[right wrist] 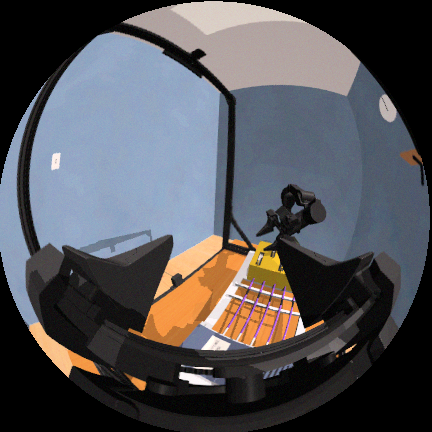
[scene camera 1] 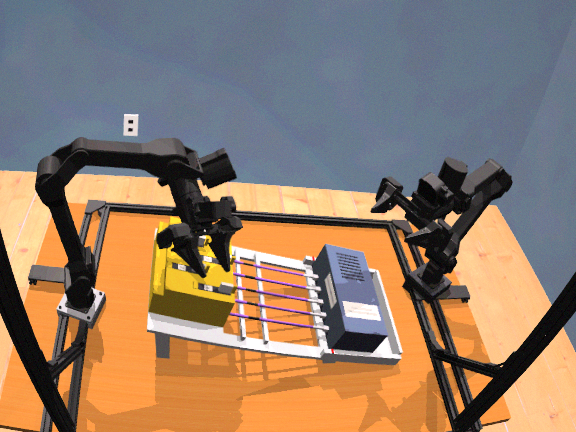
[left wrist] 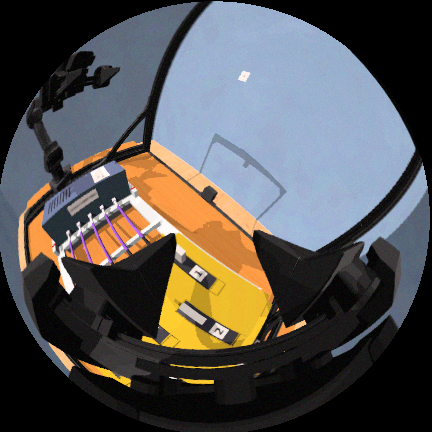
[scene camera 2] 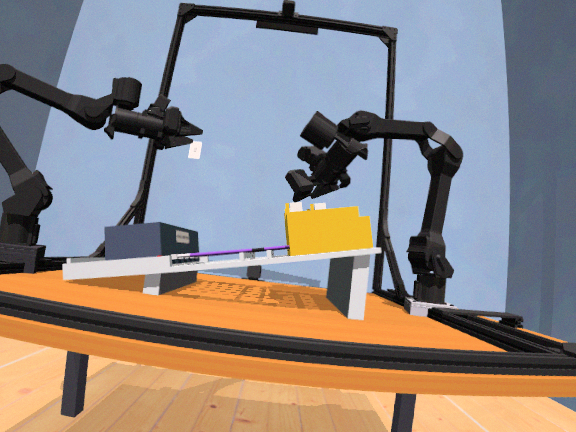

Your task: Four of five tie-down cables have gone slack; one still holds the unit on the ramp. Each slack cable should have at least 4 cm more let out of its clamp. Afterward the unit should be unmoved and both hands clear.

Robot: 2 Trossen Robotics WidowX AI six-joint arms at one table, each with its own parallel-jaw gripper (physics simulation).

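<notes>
The blue-grey unit (scene camera 1: 345,287) (scene camera 2: 135,242) (right wrist: 200,337) sits at the low end of the white ramp (scene camera 1: 295,351) (scene camera 2: 115,268). Several purple cables (scene camera 1: 280,295) (scene camera 2: 225,251) run from it to the yellow clamp block (scene camera 1: 190,305) (scene camera 2: 330,232) (left wrist: 235,295). In the left wrist view, the pale handle of clamp 1 (left wrist: 180,254) is a short block at the cable end; the handle of clamp 2 (left wrist: 192,312) looks long and flat. My left gripper (scene camera 1: 216,273) (scene camera 2: 306,198) (left wrist: 214,236) is partly open and empty above the block. My right gripper (scene camera 1: 390,225) (scene camera 2: 198,137) (right wrist: 226,242) is wide open, empty, high beyond the unit.
White crossbars (scene camera 1: 262,312) span the ramp beneath the cables. A black frame (scene camera 1: 310,217) borders the orange table (scene camera 1: 200,395), with uprights (scene camera 1: 27,350) at the near corners. Slack and taut cables cannot be told apart.
</notes>
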